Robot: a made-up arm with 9 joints. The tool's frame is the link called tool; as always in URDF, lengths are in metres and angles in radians. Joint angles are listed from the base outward. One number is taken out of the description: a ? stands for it. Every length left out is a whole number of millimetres.
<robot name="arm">
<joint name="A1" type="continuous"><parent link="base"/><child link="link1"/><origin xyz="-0.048 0.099 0.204" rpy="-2.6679 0.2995 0.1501"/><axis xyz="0 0 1"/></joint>
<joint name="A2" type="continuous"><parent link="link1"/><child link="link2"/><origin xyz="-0.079 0.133 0" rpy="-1.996 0.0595 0.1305"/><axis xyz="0 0 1"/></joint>
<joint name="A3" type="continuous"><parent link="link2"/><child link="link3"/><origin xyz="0.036 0.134 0" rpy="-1.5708 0 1.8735"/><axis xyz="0 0 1"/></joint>
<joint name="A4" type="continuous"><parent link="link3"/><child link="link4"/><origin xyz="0.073 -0.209 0" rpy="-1.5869 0.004 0.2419"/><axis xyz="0 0 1"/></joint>
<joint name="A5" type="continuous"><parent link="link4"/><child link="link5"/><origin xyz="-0.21 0.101 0" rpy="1.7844 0.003 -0.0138"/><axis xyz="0 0 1"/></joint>
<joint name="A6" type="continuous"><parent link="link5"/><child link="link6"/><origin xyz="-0.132 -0.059 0" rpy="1.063 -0.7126 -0.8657"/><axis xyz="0 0 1"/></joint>
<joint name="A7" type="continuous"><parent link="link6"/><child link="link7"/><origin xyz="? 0.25 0" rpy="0.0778 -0.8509 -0.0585"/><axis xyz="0 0 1"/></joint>
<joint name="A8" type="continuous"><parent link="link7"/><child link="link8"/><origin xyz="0.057 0.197 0" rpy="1.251 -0.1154 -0.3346"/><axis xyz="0 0 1"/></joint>
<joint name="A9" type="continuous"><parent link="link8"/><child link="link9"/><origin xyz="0.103 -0.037 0" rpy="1.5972 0.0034 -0.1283"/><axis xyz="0 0 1"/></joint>
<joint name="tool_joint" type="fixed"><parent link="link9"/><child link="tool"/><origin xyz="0.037 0.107 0" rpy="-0.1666 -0.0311 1.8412"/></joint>
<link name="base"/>
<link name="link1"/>
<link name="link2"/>
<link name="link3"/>
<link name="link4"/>
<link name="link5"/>
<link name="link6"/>
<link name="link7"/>
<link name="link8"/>
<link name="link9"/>
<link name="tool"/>
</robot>
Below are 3 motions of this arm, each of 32 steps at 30 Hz.
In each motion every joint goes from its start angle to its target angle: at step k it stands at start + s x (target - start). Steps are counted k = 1, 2, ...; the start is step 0. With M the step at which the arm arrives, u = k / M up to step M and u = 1 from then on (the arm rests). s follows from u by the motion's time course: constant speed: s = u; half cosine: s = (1 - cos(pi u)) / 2; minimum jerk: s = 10 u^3 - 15 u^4 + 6 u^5.
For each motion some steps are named. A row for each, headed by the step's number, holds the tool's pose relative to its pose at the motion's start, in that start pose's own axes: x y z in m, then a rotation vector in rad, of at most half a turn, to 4 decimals.
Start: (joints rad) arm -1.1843 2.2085 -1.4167 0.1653 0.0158 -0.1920 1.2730 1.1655 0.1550
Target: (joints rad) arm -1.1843 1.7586 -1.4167 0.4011 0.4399 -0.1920 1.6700 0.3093 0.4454
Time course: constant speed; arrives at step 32
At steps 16, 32:
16: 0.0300 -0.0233 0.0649 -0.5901 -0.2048 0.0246
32: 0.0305 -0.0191 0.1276 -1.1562 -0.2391 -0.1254

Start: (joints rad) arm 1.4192 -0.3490 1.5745 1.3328 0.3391 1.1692 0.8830 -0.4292 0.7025
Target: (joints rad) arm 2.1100 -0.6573 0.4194 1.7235 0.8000 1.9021 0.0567 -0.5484 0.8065
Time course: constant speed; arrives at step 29
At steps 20, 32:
20: -0.1396 -0.1040 -0.0881 -0.3536 -0.5995 1.2652
32: -0.2490 -0.1894 -0.0790 -0.3239 -0.8707 1.7702

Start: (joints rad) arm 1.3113 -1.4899 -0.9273 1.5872 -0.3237 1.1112 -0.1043 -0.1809 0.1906
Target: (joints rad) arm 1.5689 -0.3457 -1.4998 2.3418 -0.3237 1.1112 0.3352 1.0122 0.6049
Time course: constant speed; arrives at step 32
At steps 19, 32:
19: 0.1341 -0.0563 -0.1668 0.4298 -0.6630 0.3944
32: 0.3512 -0.1391 -0.1809 0.5570 -1.2456 0.6496

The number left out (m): -0.225
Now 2 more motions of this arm.
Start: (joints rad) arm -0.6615 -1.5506 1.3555 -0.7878 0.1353 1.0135 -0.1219 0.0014 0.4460
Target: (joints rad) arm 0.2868 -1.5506 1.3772 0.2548 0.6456 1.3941 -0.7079 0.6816 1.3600
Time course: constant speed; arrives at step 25
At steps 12, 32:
12: -0.4182 0.1314 0.1684 0.3770 0.2304 0.6856
32: -0.6700 0.1702 0.6259 1.2789 0.0272 1.3120

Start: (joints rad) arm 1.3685 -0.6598 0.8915 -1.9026 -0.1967 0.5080 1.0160 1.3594 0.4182
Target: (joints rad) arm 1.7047 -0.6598 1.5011 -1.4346 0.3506 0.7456 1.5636 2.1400 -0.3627
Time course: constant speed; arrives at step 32
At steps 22, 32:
22: 0.0126 -0.1942 0.1892 0.1958 -0.1439 -0.3148
32: 0.0451 -0.2221 0.2505 0.4105 -0.0666 -0.4775

